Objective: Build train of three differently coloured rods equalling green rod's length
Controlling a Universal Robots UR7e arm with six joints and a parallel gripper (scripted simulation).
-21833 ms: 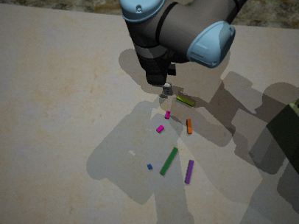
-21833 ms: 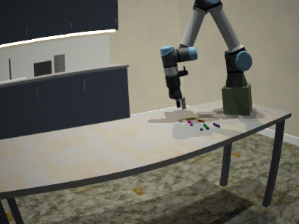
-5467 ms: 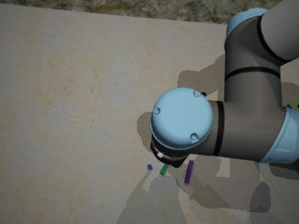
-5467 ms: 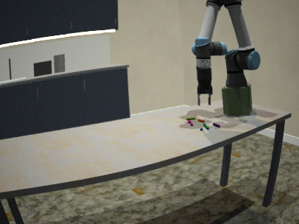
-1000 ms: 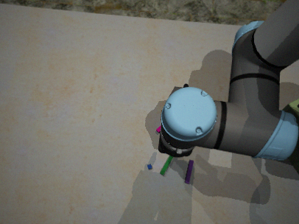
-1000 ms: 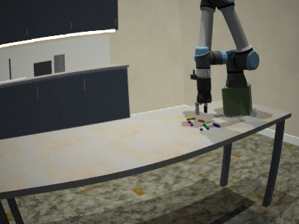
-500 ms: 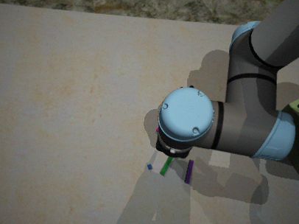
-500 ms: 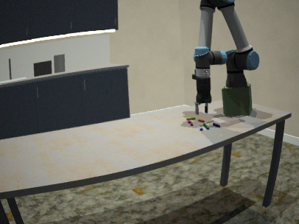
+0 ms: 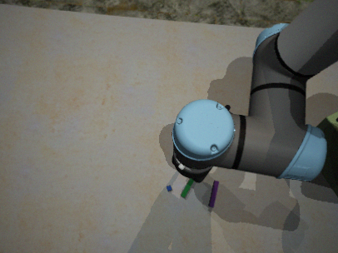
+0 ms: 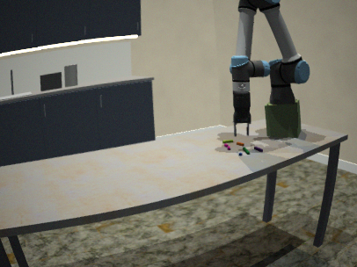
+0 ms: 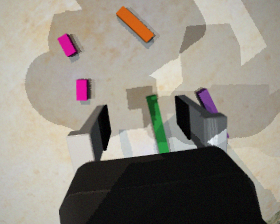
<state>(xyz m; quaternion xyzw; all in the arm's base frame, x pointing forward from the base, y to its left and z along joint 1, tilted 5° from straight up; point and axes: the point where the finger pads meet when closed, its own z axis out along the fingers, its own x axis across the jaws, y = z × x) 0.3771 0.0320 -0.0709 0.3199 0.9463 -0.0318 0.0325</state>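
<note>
My hand is 80 mm above the blue rod, 60 mm to the right of it and 60 mm short of it. Round my hand: purple rod 80 mm below, 70 mm to the left, 40 mm behind; then orange rod 80 mm below, 60 mm to the right, 50 mm behind; then green rod 80 mm below, 40 mm to the left, 10 mm ahead.
</note>
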